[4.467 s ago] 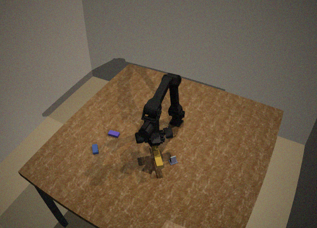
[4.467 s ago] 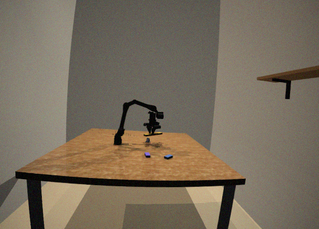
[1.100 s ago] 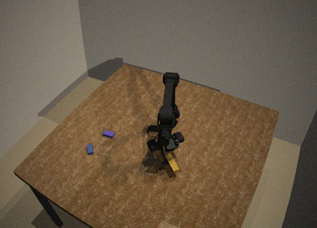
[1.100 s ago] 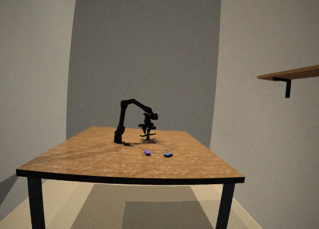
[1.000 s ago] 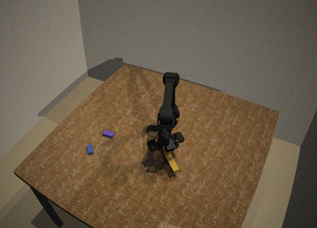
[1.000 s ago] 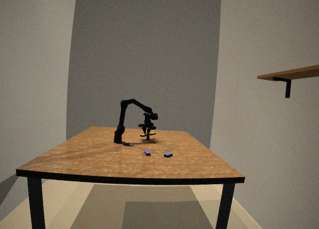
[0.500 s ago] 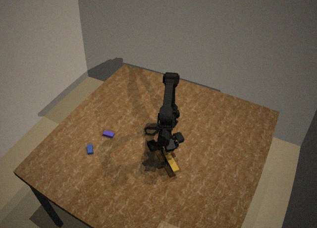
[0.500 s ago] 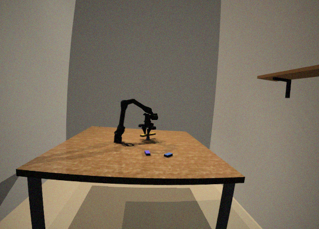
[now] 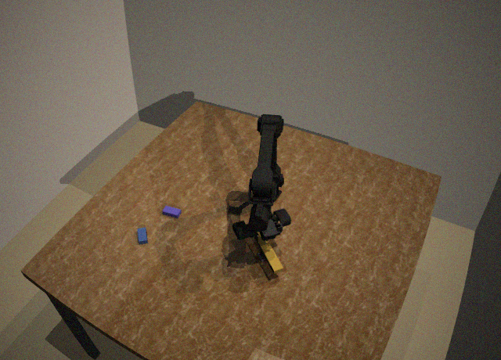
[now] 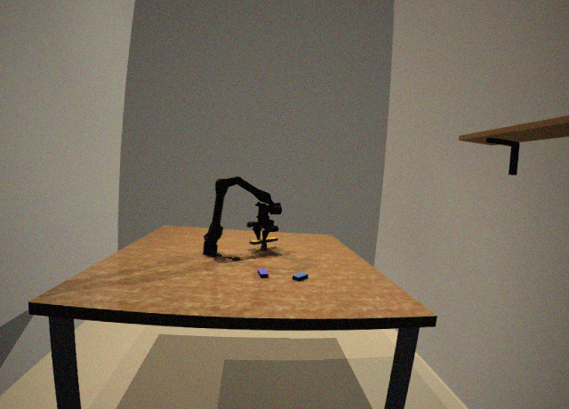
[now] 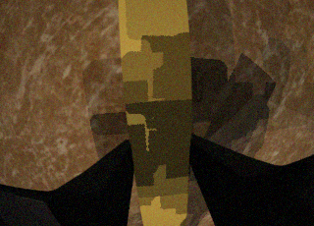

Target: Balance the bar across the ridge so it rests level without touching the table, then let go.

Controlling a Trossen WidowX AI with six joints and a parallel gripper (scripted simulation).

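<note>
My gripper tip is 2 cm to the right of the yellow bar and 2 cm short of it. Also, from my gripper tip: blue block (41 cm to the right, 16 cm ahead, 5 cm below); then purple block (39 cm to the right, 5 cm below).
</note>
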